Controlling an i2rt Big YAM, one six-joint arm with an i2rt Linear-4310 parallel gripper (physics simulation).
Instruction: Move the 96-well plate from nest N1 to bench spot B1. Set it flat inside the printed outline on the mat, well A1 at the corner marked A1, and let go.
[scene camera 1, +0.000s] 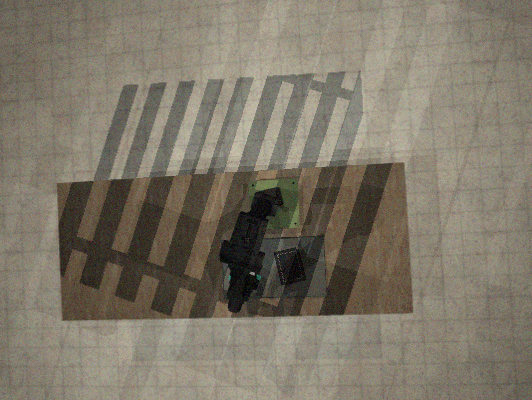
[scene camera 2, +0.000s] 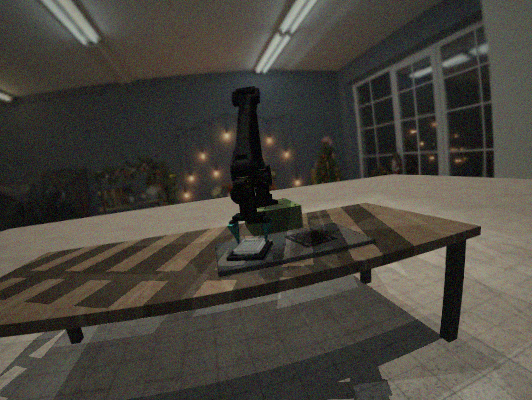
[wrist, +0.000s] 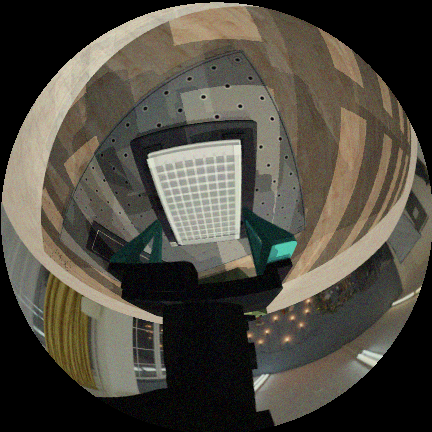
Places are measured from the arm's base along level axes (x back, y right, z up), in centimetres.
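Pixels of known places: gripper, fingertip midpoint: (scene camera 2: 252, 242) (wrist: 199, 216); arm's base, link origin: (scene camera 1: 268, 198) (scene camera 2: 263, 204).
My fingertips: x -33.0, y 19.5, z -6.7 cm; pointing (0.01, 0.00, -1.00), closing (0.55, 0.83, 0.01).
Note:
For each thing: its middle in the pictures, then the offset to it from my fingertips. Level surfaces: height alone.
- white 96-well plate, body centre: (wrist: 201, 201) (scene camera 2: 250, 246) dx -0.8, dy +1.1, dz -0.9 cm
- black nest, body centre: (wrist: 201, 196) (scene camera 2: 251, 249) dx -0.8, dy +1.1, dz -1.9 cm
- dark mat, surface height: dz -2.6 cm
- wooden table, surface height: dz -4.1 cm
The white 96-well plate (scene camera 2: 251, 245) (wrist: 200, 195) lies in the black nest (scene camera 2: 234, 258) (wrist: 249, 167) on the grey perforated board. In the overhead view the arm mostly hides it. My gripper (scene camera 1: 244, 277) (scene camera 2: 251, 241) (wrist: 199, 216) is open, with its teal fingers spread near one end of the plate, one towards each long side. Nothing is held between them. The fingertip heights against the plate are hard to judge. The dark mat (scene camera 1: 294, 267) (scene camera 2: 312, 237) (wrist: 109, 242) with its printed outline lies on the same board, turned slightly. The A1 mark is too small to read.
The grey board (scene camera 1: 317, 245) (wrist: 225, 102) bears the nest and the mat. A green block (scene camera 1: 292, 200) (scene camera 2: 290, 215) stands at the arm's base, behind the board. The wooden table (scene camera 1: 385, 280) (scene camera 2: 425, 225) has striped shadows across it, and its front edge runs close to the nest.

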